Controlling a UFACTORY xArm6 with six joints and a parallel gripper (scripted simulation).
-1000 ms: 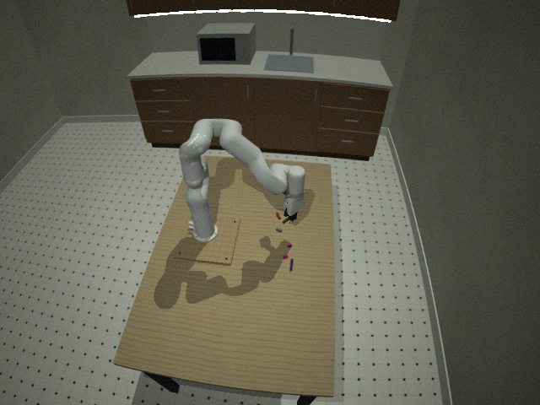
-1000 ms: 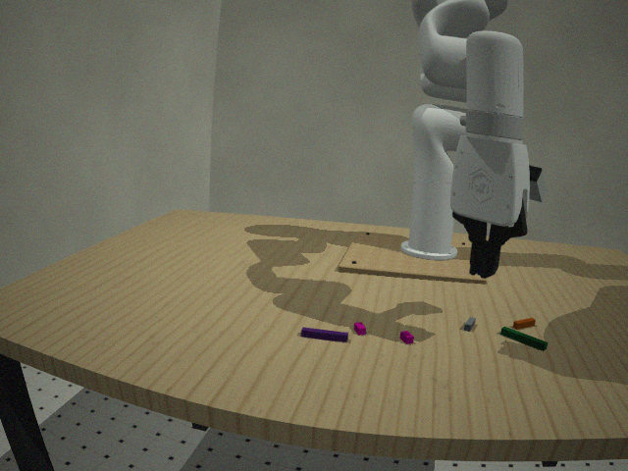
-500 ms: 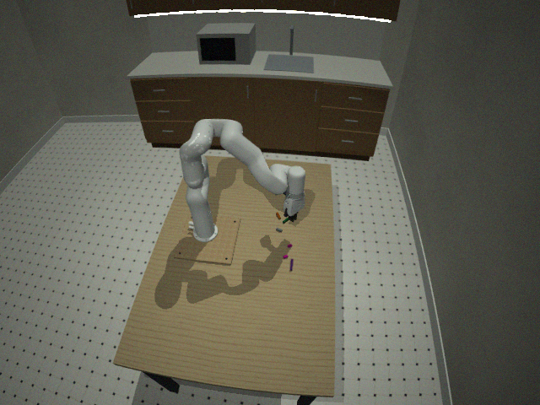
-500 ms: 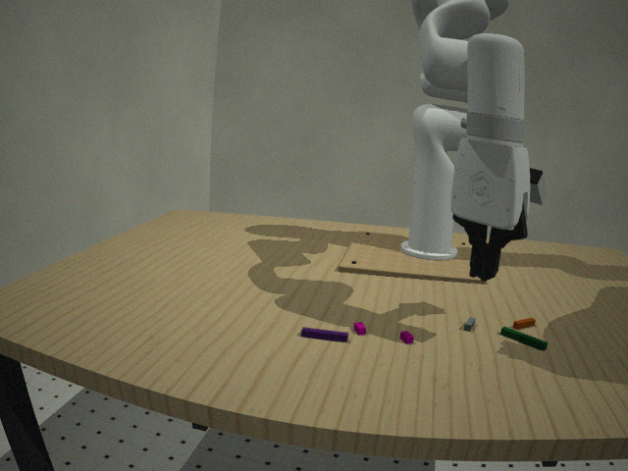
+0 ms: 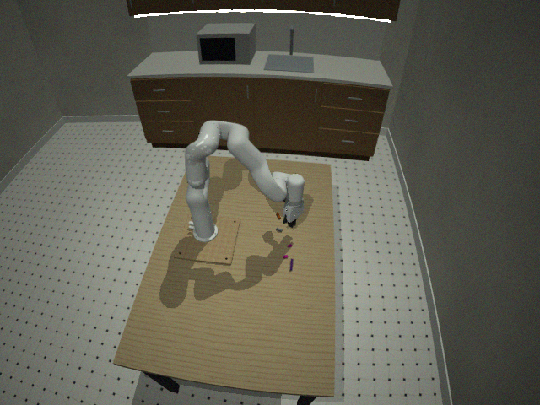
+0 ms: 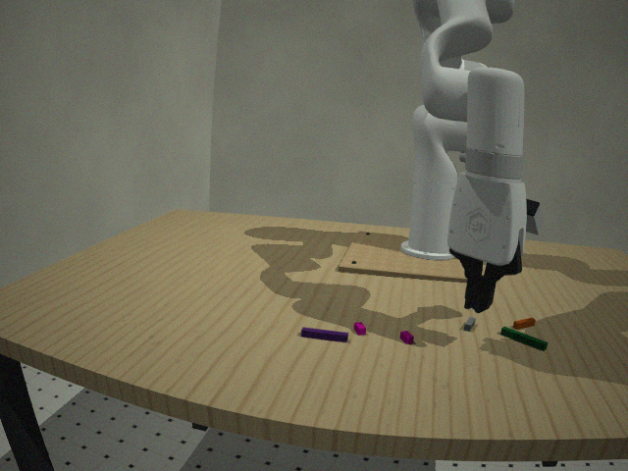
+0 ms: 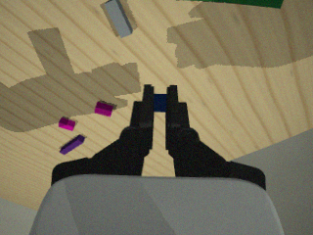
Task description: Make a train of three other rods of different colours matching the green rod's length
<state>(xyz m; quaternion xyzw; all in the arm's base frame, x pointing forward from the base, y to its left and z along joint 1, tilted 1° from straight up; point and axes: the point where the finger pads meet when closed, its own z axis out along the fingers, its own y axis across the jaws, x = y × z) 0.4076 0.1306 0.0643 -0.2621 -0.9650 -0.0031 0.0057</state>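
Now: hand 6 cm past the grey rod, 1 cm to the left of it and 7 cm above it. Also, from my hand: green rod 3 cm behind, 8 cm to the left, 7 cm below; then blue rod 2 cm below; then orange rod 9 cm behind, 8 cm to the left, 7 cm below.
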